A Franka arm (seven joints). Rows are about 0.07 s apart.
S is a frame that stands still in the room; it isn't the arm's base.
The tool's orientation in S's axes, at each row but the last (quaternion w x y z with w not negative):
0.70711, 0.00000, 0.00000, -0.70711
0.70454, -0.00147, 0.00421, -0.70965
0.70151, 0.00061, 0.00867, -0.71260
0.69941, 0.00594, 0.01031, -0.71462
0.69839, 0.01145, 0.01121, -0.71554
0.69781, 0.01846, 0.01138, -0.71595
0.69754, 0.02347, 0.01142, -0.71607
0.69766, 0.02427, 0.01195, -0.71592
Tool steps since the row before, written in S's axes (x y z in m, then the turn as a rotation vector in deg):
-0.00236, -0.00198, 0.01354, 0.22, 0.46, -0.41
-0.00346, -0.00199, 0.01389, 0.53, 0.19, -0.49
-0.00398, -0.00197, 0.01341, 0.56, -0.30, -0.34
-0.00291, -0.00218, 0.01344, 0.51, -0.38, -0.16
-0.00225, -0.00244, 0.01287, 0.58, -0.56, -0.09
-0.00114, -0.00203, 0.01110, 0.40, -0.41, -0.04
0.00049, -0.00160, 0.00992, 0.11, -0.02, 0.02
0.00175, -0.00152, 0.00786, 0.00, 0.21, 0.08
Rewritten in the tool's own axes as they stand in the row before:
0.00198, -0.00236, 0.01354, -0.46, 0.22, -0.41
0.00196, -0.00356, 0.01387, -0.19, 0.53, -0.49
0.00186, -0.00410, 0.01339, 0.30, 0.57, -0.33
0.00193, -0.00295, 0.01347, 0.37, 0.52, -0.15
0.00208, -0.00219, 0.01294, 0.55, 0.59, -0.07
0.00159, -0.00098, 0.01119, 0.40, 0.41, -0.03
0.00109, 0.00069, 0.00998, 0.02, 0.11, 0.02
0.00107, 0.00192, 0.00789, -0.21, 0.00, 0.07

